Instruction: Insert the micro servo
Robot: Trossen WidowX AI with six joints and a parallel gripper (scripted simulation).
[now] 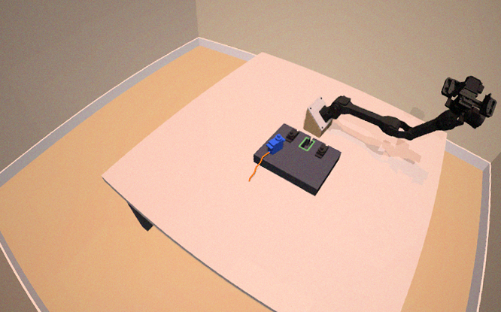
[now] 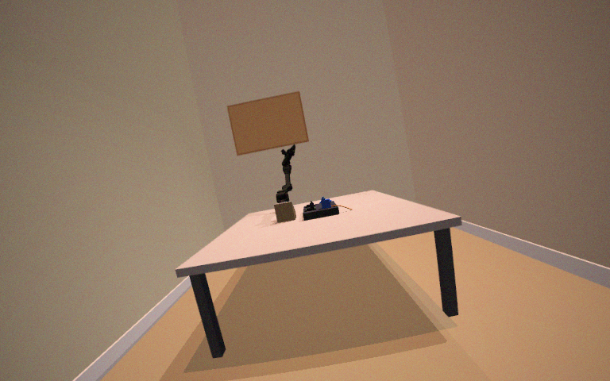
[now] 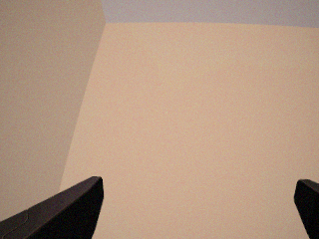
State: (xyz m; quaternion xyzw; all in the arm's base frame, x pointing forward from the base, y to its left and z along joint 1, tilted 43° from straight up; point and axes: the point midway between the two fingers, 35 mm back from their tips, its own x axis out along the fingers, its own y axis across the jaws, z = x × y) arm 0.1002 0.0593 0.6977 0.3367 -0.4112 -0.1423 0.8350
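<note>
My gripper tip is 560 mm above the dark deck, 500 mm to the left of it and 170 mm short of it.
</note>
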